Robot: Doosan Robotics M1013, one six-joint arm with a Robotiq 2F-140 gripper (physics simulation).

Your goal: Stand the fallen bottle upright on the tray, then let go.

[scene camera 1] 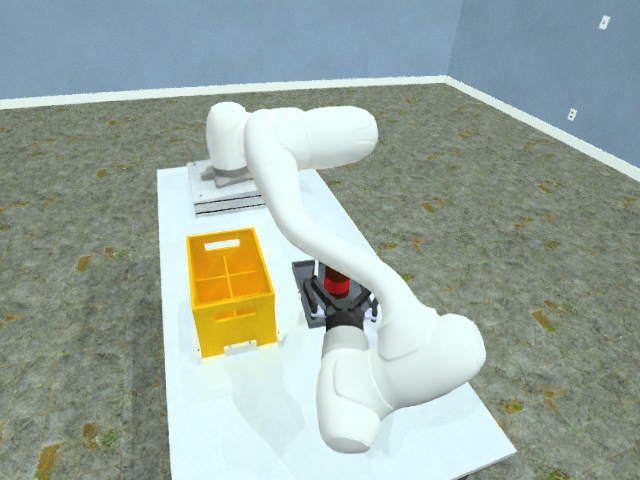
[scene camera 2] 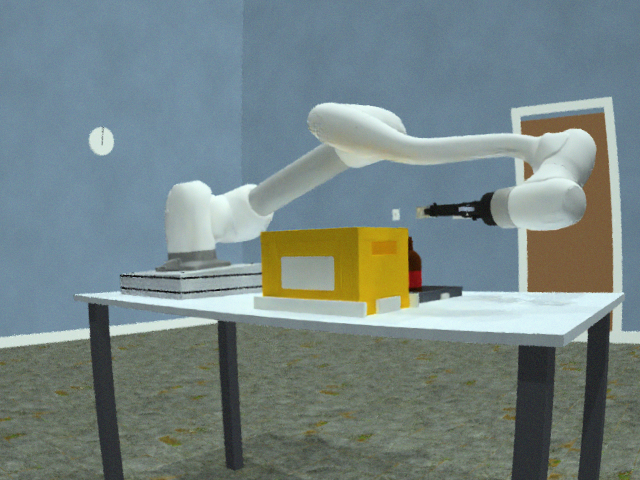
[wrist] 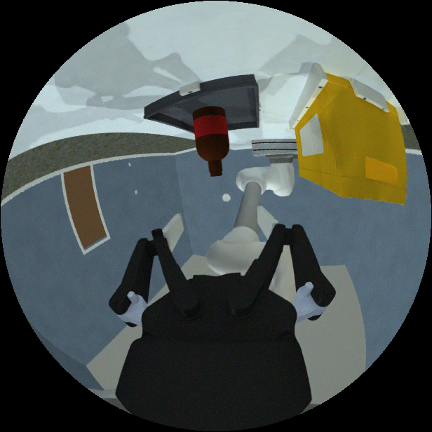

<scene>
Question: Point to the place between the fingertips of my gripper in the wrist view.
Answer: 219,217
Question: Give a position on a brown bottle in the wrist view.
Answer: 210,126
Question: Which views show my gripper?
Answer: Scene camera 1, scene camera 2 and the wrist view: all of them.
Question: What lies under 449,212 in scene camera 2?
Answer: My gripper.
</scene>
